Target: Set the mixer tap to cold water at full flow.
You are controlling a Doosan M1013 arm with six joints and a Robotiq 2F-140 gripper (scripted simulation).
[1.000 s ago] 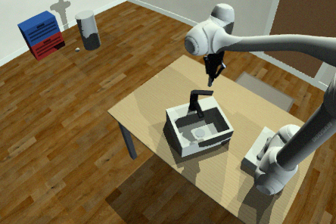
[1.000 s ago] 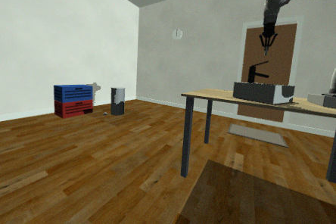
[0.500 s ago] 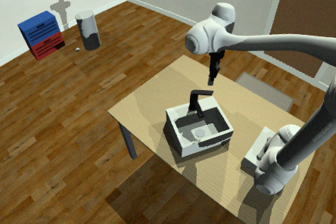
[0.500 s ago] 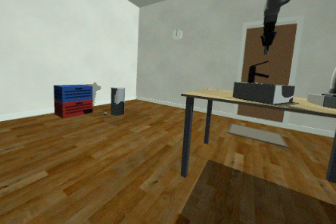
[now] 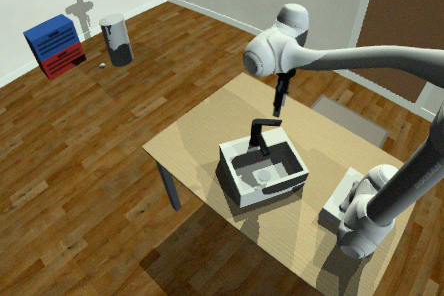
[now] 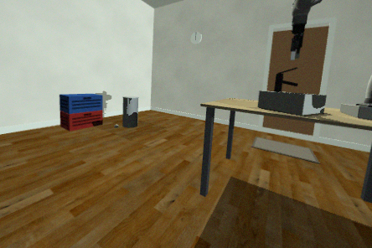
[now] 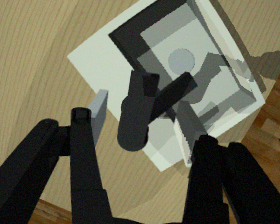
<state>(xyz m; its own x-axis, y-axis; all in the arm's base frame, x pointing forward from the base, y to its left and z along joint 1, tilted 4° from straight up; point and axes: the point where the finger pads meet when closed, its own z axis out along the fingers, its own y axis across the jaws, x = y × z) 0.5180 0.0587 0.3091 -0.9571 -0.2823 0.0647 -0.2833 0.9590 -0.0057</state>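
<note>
The lever lies 30 mm ahead of my hand, 10 mm to the left of it and 120 mm below it. Also, from my hand: white sink basin 20 mm behind, 80 mm to the left, 370 mm below.
</note>
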